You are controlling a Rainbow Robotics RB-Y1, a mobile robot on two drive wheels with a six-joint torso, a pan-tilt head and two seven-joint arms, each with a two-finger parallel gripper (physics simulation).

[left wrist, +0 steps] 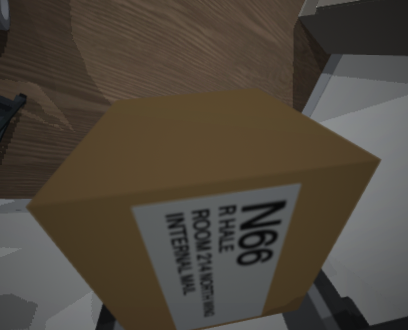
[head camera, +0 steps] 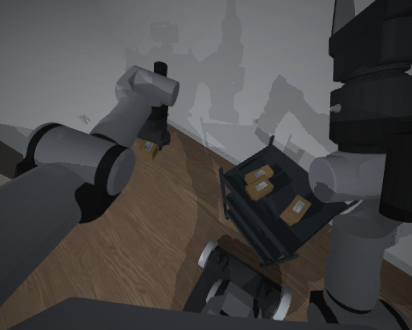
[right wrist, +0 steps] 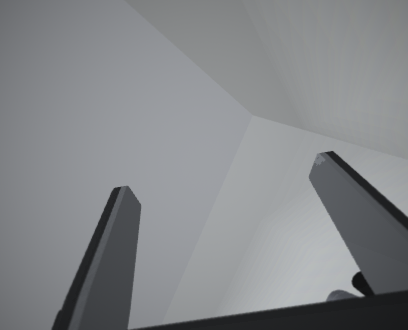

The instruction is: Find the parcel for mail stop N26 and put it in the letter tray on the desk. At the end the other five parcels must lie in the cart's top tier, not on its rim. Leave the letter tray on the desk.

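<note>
My left gripper is shut on a brown parcel, held beyond the cart's left side in the head view; its label reads N66, R HALE. My right gripper is open and empty, raised and pointing at bare wall and ceiling; its arm stands at the right of the head view. The dark cart holds three visible parcels in its top tier: two close together and one apart. Their labels are too small to read. The letter tray and desk do not show.
The robot's wheeled base is close to the cart's near side. A pale wall runs behind the cart. A grey box-like piece of furniture stands at the left wrist view's upper right. A dark cart corner shows at that view's left edge.
</note>
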